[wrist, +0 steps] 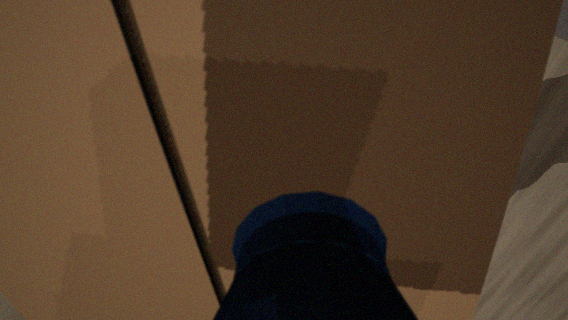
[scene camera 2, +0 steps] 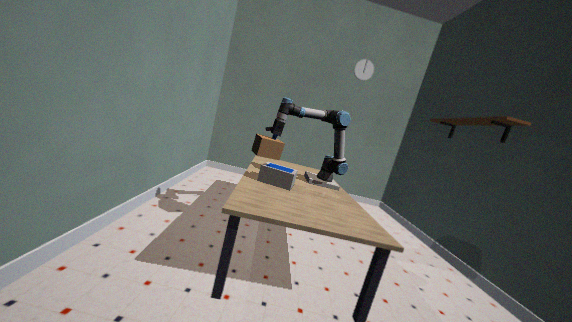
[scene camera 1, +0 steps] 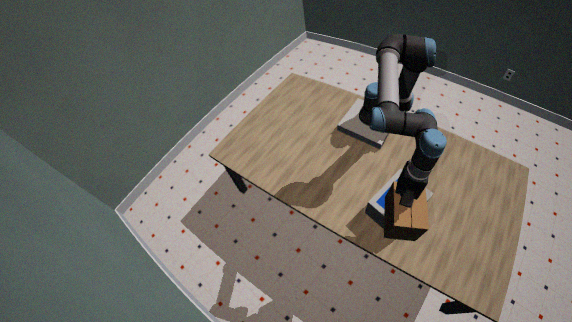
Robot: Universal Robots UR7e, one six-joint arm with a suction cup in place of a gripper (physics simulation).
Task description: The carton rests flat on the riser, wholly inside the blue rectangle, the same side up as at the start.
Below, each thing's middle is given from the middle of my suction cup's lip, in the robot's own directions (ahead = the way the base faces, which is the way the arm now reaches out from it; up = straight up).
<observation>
I see my suction cup 80 mm above the brown carton [scene camera 1: 403,223], 40 mm short of it and 30 mm to the right of it. Also, from my suction cup: grey riser [scene camera 2: 280,176]: 270 mm below, 100 mm behind, 20 mm to the left.
</observation>
